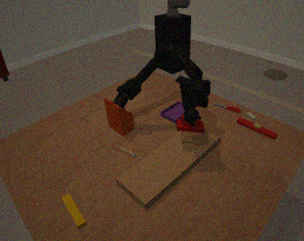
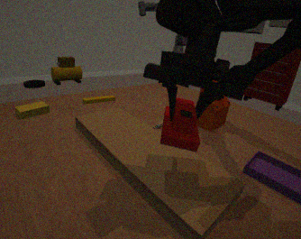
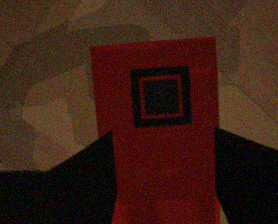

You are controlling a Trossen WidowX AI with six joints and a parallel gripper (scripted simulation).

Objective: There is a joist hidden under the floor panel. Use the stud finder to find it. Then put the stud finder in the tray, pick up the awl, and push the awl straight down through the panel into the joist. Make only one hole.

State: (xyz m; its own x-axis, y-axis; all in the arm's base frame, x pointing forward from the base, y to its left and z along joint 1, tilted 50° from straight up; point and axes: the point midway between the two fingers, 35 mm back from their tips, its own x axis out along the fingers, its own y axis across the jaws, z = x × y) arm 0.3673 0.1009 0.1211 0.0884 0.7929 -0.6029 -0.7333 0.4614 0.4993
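Right now the purple tray is 26 cm behind my gripper tip, 16 cm to the left of it and 14 cm below it. Also, from my gripper tip: stud finder: 1 cm to the left, 2 cm above; red bar: 15 cm ahead, 38 cm to the left, 14 cm below; awl: 16 cm behind, 24 cm to the right, 15 cm below.
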